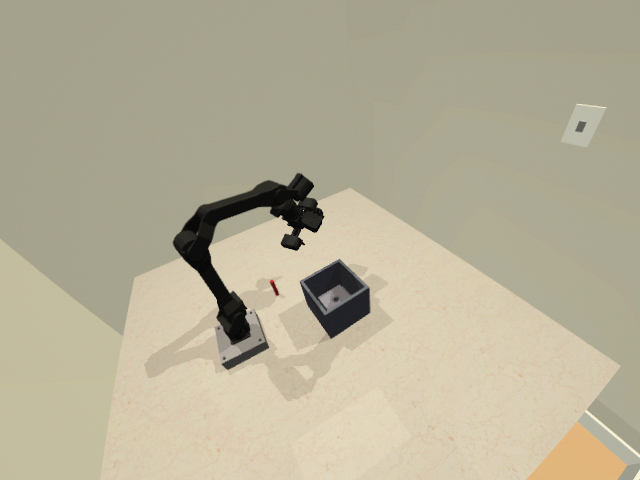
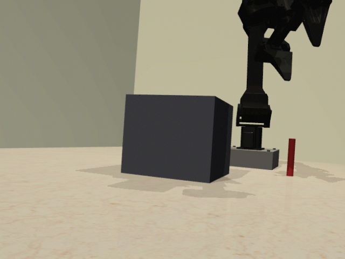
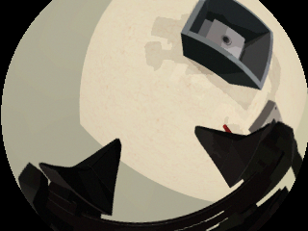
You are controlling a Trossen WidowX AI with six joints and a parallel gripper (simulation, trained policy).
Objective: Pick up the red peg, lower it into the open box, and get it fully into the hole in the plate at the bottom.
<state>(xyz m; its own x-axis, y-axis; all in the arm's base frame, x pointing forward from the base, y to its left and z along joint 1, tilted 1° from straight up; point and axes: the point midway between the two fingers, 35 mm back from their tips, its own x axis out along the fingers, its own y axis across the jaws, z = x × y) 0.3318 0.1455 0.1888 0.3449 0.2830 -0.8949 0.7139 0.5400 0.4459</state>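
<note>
The red peg lies 190 mm behind my gripper tip, 30 mm to the right of it and 160 mm below it. From my gripper tip the other things lie so: light grey plate: 20 mm behind, 210 mm to the right, 150 mm below.
</note>
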